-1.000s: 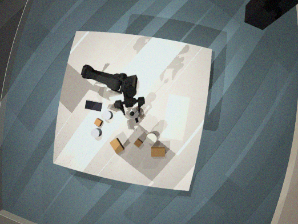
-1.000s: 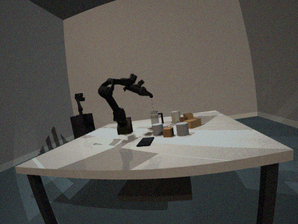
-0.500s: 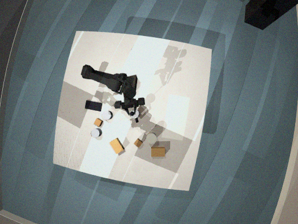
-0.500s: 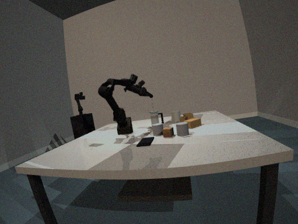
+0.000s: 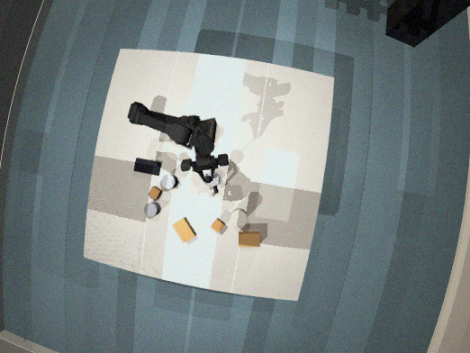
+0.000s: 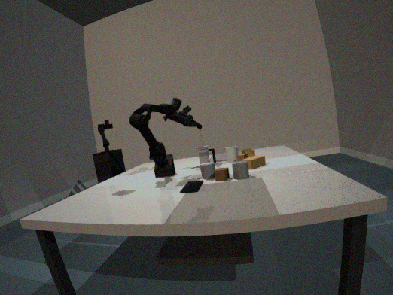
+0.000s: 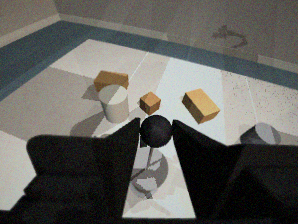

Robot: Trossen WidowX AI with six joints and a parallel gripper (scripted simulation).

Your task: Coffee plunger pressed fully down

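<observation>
My gripper tip is 1 cm short of the coffee press, 1 cm to the right of it and 13 cm above it. From my gripper tip the other things lie so: white mug: 14 cm ahead, 17 cm to the left, 21 cm below; then flat black slab: 2 cm ahead, 37 cm to the right, 26 cm below.
</observation>
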